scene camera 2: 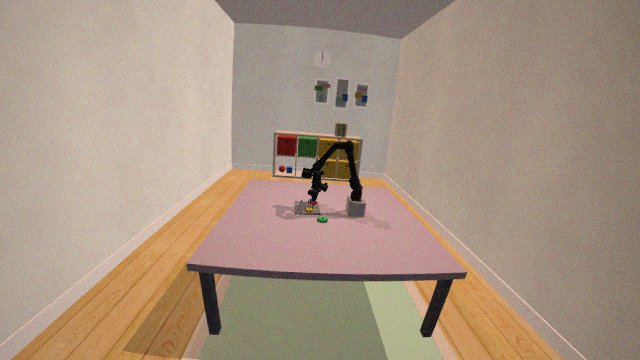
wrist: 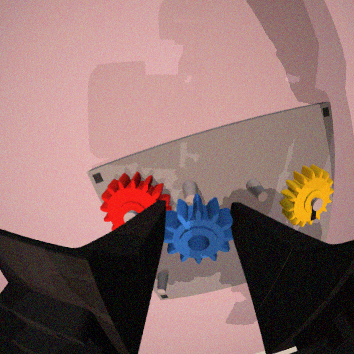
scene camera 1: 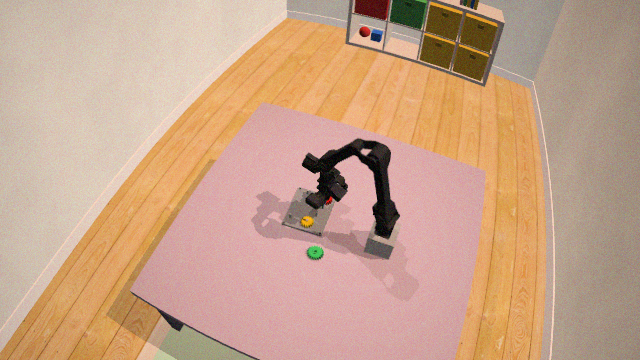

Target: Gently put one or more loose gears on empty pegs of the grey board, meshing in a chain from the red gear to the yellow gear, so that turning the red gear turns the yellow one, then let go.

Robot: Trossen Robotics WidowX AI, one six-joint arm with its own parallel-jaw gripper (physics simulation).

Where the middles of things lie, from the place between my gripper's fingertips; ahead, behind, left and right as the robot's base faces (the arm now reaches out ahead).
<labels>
My gripper is now 1 cm short of the blue gear (wrist: 197, 230). The rest, counted from my hand: grey board (scene camera 1: 299, 208): 5 cm ahead, 3 cm to the left, 4 cm below; then yellow gear (wrist: 313, 181): 3 cm ahead, 10 cm to the left, 3 cm below; then red gear (wrist: 121, 195): 1 cm ahead, 5 cm to the right, 3 cm below.
</labels>
